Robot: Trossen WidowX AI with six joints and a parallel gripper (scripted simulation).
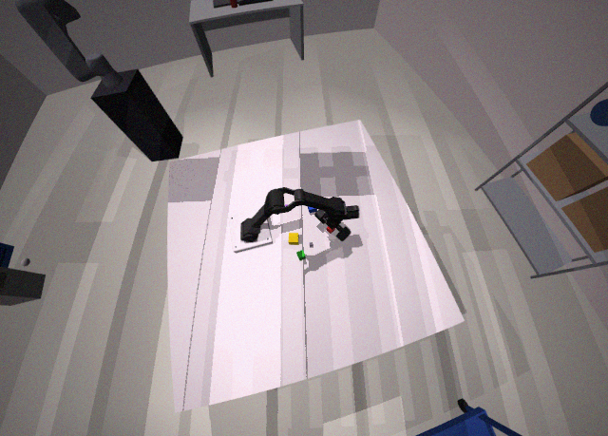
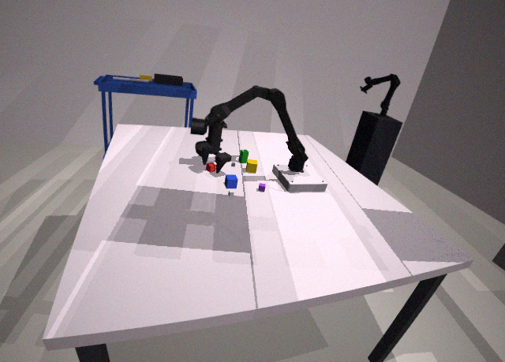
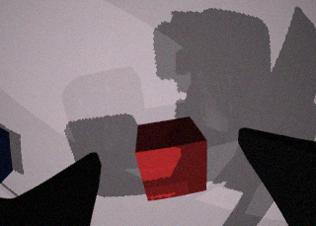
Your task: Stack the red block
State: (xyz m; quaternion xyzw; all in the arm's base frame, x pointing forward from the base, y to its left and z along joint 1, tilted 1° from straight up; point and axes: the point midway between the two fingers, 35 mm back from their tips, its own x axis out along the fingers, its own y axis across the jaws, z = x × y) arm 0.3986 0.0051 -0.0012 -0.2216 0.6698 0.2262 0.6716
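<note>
Now: the yellow block 190 mm behind my gripper tip, 30 mm to the right of it and 20 mm above it. From my gripper tip the other things lie so: red block (10 mm above); then small purple block (210 mm behind, 140 mm to the left); then blue block (130 mm to the left, 80 mm behind, 10 mm above).
</note>
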